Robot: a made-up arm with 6 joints.
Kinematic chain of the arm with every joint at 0, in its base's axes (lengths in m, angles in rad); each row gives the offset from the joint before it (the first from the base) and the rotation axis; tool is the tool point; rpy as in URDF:
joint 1: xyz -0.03 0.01 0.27 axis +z
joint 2: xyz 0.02 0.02 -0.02 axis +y
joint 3: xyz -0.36 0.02 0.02 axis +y
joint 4: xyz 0.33 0.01 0.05 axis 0.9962 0 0.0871
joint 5: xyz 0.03 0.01 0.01 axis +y
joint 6: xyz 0.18 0 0.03 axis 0.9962 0 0.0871
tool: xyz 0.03 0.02 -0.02 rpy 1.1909 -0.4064 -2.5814
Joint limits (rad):
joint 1: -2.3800..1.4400
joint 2: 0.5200..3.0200
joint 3: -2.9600..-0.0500
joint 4: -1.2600..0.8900
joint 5: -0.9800..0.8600
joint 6: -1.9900..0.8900
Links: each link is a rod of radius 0.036 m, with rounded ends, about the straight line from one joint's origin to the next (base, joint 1, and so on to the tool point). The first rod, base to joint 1, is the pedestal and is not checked.
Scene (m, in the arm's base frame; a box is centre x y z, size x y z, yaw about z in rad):
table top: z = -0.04
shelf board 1: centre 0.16 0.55 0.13 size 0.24 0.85 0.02 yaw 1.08
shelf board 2: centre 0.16 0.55 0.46 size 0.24 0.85 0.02 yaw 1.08
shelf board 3: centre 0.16 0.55 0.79 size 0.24 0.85 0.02 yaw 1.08
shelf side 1: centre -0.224 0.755 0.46 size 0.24 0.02 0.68 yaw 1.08
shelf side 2: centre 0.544 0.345 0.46 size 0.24 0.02 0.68 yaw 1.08
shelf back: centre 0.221 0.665 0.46 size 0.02 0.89 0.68 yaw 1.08
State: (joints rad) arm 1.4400 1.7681 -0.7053 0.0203 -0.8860 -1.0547
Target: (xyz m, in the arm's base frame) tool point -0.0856 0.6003 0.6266
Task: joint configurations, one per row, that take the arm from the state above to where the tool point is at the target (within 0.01 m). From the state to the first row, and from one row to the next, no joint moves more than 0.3 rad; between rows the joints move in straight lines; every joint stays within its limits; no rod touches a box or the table.
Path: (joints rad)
1: 1.4400 1.5277 -0.4490 -0.1887 -0.9330 -1.0261
2: 1.4400 1.2872 -0.1928 -0.3977 -0.9800 -0.9976
3: 1.4400 1.2724 -0.4490 -0.5613 -0.9800 -0.9712
4: 1.4400 1.2576 -0.7051 -0.7249 -0.9800 -0.9447
5: 1.4400 1.2428 -0.9613 -0.8884 -0.9800 -0.9183
6: 1.4400 1.4280 -1.0912 -0.6835 -0.9800 -0.9478
7: 1.4400 1.6132 -1.2211 -0.4786 -0.9800 -0.9773

